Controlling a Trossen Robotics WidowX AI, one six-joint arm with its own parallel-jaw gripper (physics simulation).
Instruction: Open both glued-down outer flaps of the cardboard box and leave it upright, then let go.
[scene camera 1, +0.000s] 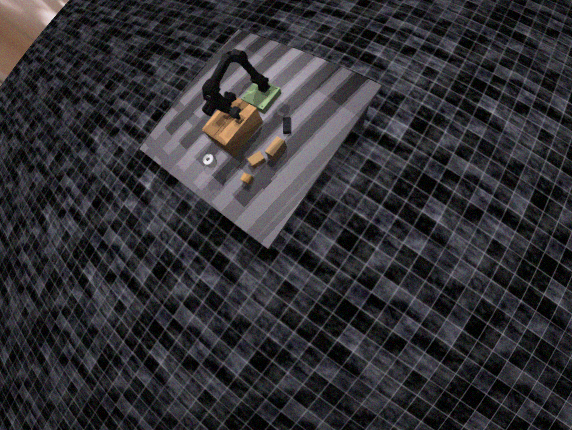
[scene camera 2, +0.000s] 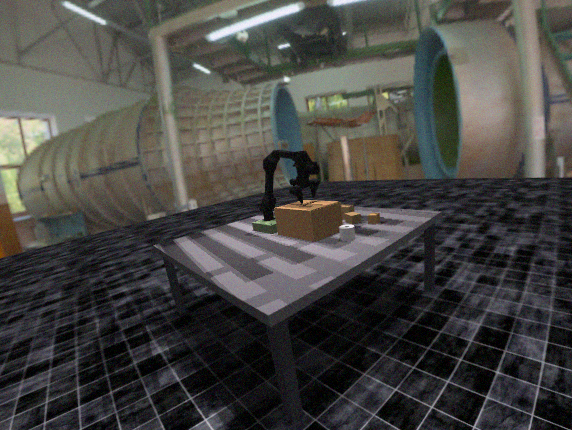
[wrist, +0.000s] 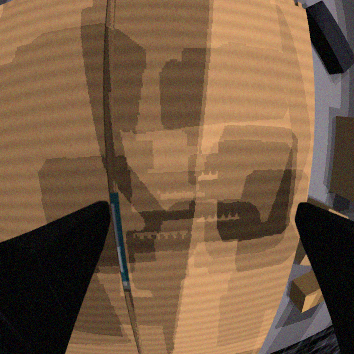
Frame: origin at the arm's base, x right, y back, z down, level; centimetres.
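Seen in the pictures: gripper, fingertip midpoint: (scene camera 2: 307, 200) (wrist: 206, 212); arm's base, link origin: (scene camera 1: 264, 88) (scene camera 2: 269, 219).
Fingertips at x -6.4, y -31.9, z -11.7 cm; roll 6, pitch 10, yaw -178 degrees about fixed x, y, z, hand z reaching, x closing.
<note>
Offsets run from my fingertips to a thing's middle. "*": to the spot under its first point. Level surfaces: height alone.
The cardboard box {dy -3.0, dx +4.2, dz +9.1 cm} (scene camera 1: 227, 134) (scene camera 2: 300, 222) stands upright on the table. Both outer flaps lie flat and closed over its top. In the wrist view the left flap {* dy +4.7, dx +7.2, dz +1.3 cm} (wrist: 45, 115) and the right flap {* dy +5.0, dx -2.6, dz +1.3 cm} (wrist: 250, 100) meet at a narrow seam, where a thin teal strip shows in the gap. My gripper (scene camera 1: 234, 106) (scene camera 2: 308, 198) (wrist: 206, 212) is open and empty, pointing down above the box top. In the wrist view its left fingertip shows beside the seam and its right one near the box's right edge. Whether a fingertip touches the cardboard I cannot tell.
The arm's green base plate (scene camera 1: 268, 101) (scene camera 2: 262, 227) is beside the box. A white roll {dy -30.1, dx +4.6, dz +13.8 cm} (scene camera 1: 208, 159) (scene camera 2: 346, 233) stands near it. A black block {dy +17.4, dx -23.5, dz +15.2 cm} (scene camera 1: 287, 125) (wrist: 331, 42) and small brown blocks {dy -25.6, dx -25.0, dz +14.4 cm} (scene camera 1: 275, 148) (scene camera 2: 374, 218) (wrist: 306, 294) lie on the table {dz +16.9 cm} (scene camera 1: 310, 135) (scene camera 2: 310, 272).
</note>
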